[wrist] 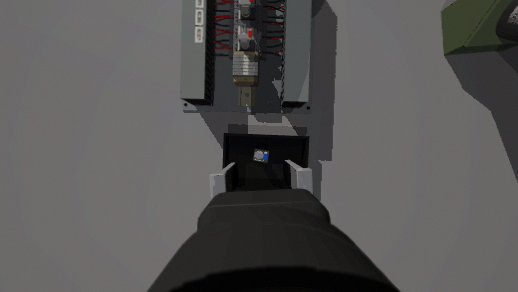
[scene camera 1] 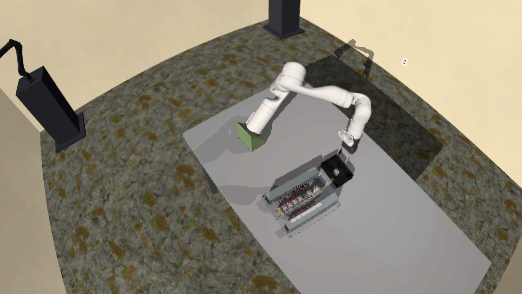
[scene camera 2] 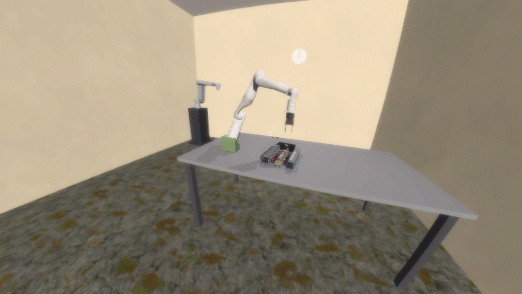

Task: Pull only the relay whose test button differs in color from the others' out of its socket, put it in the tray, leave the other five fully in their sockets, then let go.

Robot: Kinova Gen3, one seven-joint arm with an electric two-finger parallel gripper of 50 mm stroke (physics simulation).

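Frame: origin at the arm's base, x back, y up, z left, level; centimetres.
Seen in the pictures: gripper, fingertip midpoint: point(wrist: 260, 170) point(scene camera 1: 342, 157) point(scene camera 2: 288, 132); arm's base, link origin: point(scene camera 1: 252, 130) point(scene camera 2: 231, 141).
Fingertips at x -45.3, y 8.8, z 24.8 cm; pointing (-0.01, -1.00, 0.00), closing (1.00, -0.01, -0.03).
Offsets run from my fingertips to a thing's middle. "spot": to the spot under its first point. Level surfaces: height alone.
The relay with the blue test button @[dx +0.1, dy -14.1, dz -0.6 cm] point(wrist: 260, 155) point(scene camera 1: 336, 171) lies in the black tray @[spot: dx -6.8, dy -13.0, dz -1.7 cm] point(wrist: 224, 150) point(scene camera 1: 346, 182), apart from the fingers. My gripper point(wrist: 260, 170) point(scene camera 2: 289, 131) is open and empty, and hangs above the tray. In the wrist view, two relays with red test buttons @[dx -2.1, dy -11.8, dz -21.4 cm] point(wrist: 245, 39) @[dx -1.8, dy -11.8, dz -27.3 cm] point(wrist: 245, 9) stand in the socket row between the two grey wire ducts. More relays with red buttons point(scene camera 1: 296, 199) show in the row in scene camera 1; they are too small there to tell how deep each sits.
The grey wire ducts @[dx -10.9, dy -13.3, dz -25.8 cm] point(wrist: 194, 75) @[dx +7.0, dy -13.3, dz -25.0 cm] point(wrist: 296, 75) flank the socket row on its backing plate. A ribbed terminal block @[dx -2.3, dy -11.9, dz -16.9 cm] point(wrist: 245, 65) stands at the row's tray end. The arm's green base block point(scene camera 1: 250, 138) point(scene camera 2: 230, 144) stands on the grey table @[dy -16.6 cm] point(scene camera 1: 400, 220) point(scene camera 2: 350, 172).
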